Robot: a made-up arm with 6 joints.
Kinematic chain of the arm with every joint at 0, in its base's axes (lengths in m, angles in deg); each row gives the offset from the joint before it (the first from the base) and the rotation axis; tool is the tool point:
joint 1: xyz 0 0 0.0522 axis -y
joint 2: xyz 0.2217 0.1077 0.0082 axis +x
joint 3: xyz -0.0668 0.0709 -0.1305 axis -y
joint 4: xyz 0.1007 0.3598 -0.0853 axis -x
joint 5: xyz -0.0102 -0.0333 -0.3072 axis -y
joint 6: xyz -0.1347 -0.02 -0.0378 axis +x
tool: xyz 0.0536 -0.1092 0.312
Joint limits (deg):
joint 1: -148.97..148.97
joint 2: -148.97..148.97
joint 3: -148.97..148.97
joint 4: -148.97..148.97
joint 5: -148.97..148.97
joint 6: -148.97..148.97
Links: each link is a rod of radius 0.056 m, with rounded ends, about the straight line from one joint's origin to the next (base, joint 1, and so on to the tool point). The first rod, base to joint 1, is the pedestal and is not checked.
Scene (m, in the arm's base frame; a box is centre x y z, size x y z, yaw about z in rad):
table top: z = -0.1
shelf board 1: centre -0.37 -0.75 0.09 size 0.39 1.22 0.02 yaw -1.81
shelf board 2: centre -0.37 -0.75 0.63 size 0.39 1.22 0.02 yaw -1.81
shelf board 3: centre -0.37 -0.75 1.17 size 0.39 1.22 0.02 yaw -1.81
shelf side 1: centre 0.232 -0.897 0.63 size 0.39 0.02 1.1 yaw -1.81
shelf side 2: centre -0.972 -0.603 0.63 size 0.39 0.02 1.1 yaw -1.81
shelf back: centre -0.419 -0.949 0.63 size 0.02 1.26 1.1 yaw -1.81
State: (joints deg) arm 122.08 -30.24 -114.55 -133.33 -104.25 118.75
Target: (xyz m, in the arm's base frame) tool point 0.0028 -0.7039 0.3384
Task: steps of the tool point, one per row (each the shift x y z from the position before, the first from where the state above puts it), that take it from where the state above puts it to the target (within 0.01 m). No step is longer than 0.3 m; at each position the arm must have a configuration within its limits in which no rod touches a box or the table.
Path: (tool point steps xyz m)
1: 0.1927 -0.1326 0.0348
2: 0.1478 -0.2090 0.0676
3: 0.0636 -0.2670 0.0740
4: -0.0388 -0.2886 0.0498
5: -0.1342 -0.2660 0.0028
6: -0.2019 -0.2056 -0.0511
7: -0.2318 -0.1237 -0.0951

